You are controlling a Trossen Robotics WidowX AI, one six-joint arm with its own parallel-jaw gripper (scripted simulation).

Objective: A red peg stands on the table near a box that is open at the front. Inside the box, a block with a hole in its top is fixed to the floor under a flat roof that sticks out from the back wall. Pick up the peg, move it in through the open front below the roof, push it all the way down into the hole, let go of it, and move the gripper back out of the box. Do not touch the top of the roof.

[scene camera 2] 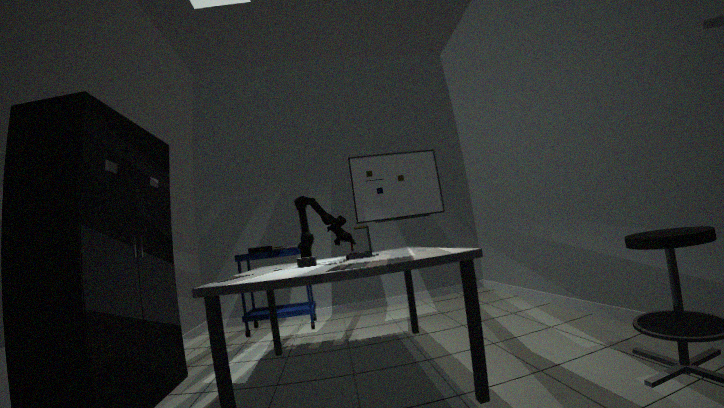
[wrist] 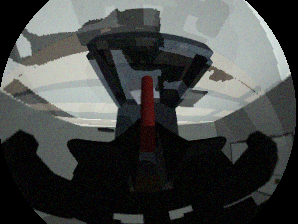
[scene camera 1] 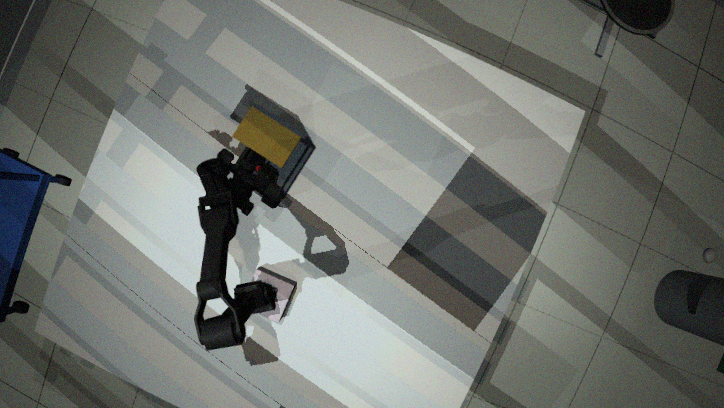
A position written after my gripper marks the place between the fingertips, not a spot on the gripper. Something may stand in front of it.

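My gripper [scene camera 1: 267, 161] carries a red peg. The wrist view shows my gripper [wrist: 145, 121] as well. I also see a yellow roof [scene camera 1: 273, 141].
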